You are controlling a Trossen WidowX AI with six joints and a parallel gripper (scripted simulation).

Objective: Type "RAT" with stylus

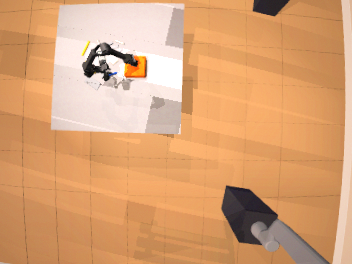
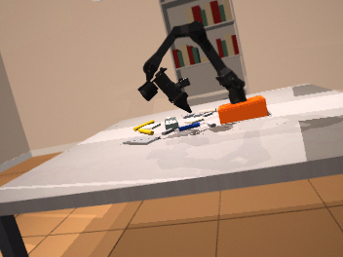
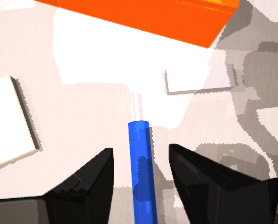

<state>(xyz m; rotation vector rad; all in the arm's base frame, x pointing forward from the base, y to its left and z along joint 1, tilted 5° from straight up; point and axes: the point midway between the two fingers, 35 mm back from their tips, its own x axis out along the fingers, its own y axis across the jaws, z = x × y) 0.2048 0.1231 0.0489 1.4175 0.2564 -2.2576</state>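
Now: gripper tip 1 cm past the blue stylus and 6 cm above it. Round my gripper tip: R key 14 cm ahead, 11 cm to the right, 5 cm below; then grey stylus tip 4 cm behind, 2 cm to the right, 6 cm below; then flat grey pad 20 cm ahead, 12 cm to the left, 6 cm below.
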